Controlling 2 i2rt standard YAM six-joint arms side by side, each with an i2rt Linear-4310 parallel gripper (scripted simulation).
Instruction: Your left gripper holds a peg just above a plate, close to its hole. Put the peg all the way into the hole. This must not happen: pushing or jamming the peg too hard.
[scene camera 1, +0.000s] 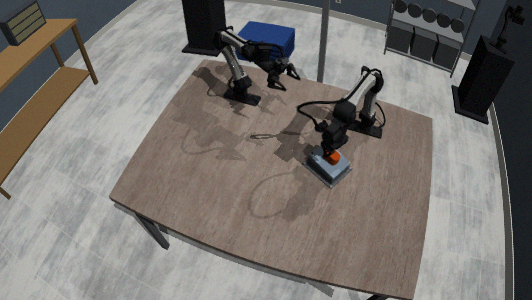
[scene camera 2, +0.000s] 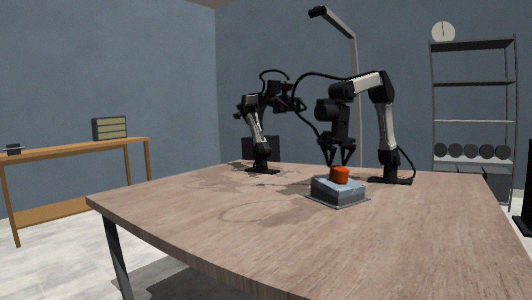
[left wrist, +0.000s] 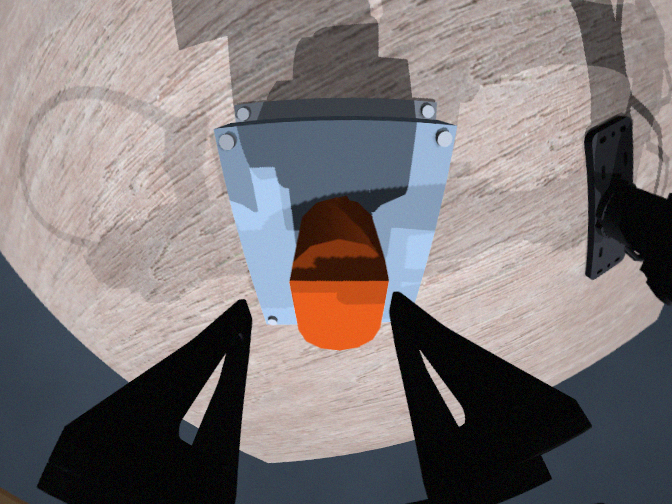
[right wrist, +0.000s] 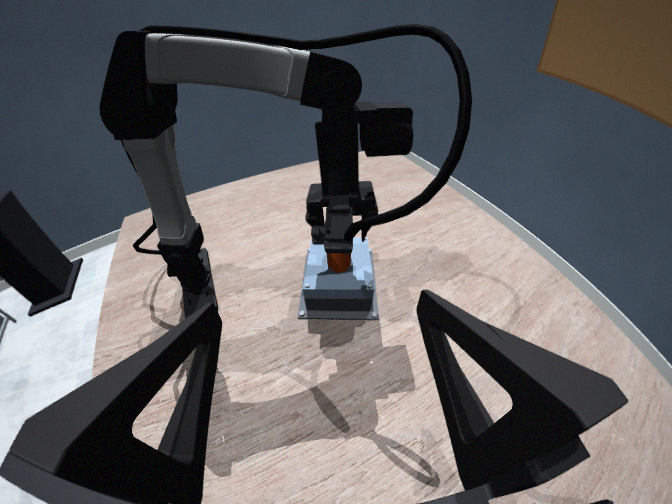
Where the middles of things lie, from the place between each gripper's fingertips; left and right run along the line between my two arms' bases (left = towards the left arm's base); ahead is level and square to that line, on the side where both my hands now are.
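Scene:
With my left hand (scene camera 2: 336, 166) I am 5 cm above the orange peg (left wrist: 339, 280) and 1 cm past it. The raised plate (scene camera 2: 323, 182) is 8 cm below my left hand and 1 cm behind it. Going by its middle, the orange peg is nearer to my left hand than to my right hand.
My right hand is 25 cm above the orange peg, 13 cm short of it and 23 cm to the right of it. The raised plate, for its part, is 28 cm below my right hand, 13 cm ahead of it and 22 cm to the left of it. Going by its middle, the plate is nearer to my left hand than to my right hand.

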